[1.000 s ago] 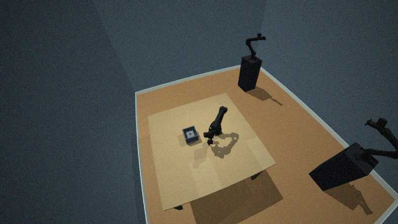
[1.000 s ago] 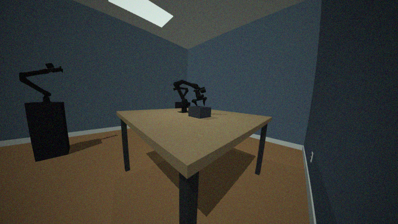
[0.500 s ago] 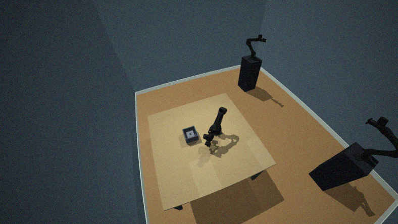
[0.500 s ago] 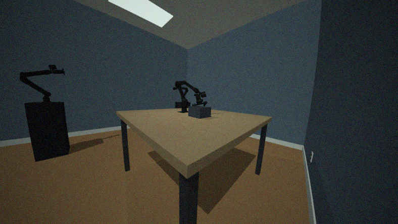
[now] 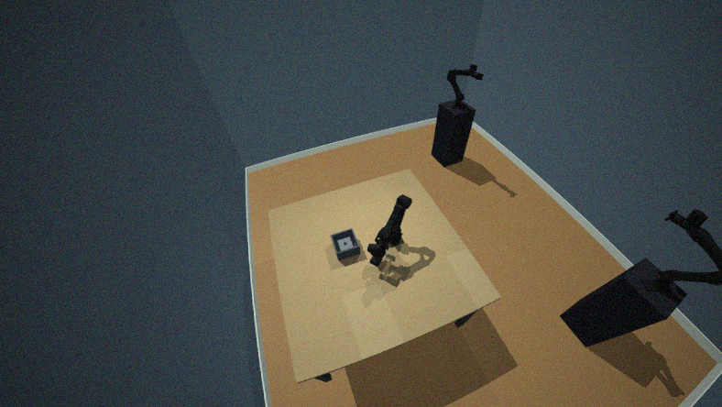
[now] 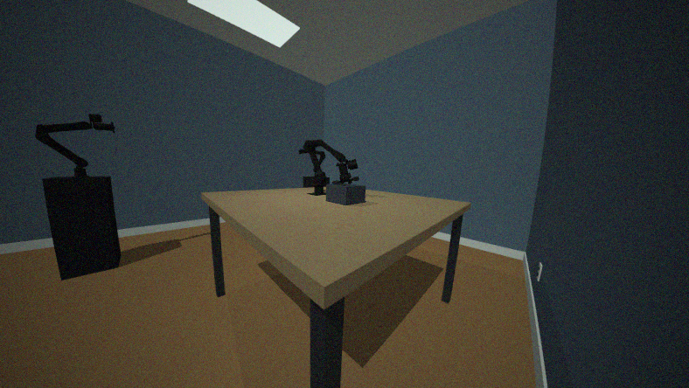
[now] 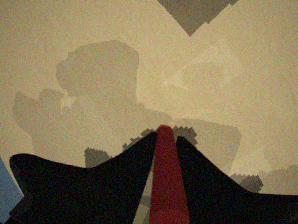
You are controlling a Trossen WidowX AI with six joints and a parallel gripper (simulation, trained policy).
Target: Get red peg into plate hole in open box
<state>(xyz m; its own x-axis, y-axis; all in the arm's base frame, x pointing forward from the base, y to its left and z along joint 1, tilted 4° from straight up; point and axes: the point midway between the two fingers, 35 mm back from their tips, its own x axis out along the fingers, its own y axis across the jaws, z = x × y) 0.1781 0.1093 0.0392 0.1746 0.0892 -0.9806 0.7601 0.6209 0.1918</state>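
The dark box lies 200 mm to the right of my gripper tip and 150 mm ahead of it. The rest, counted from my gripper tip: red peg (20 mm above, 10 mm behind).
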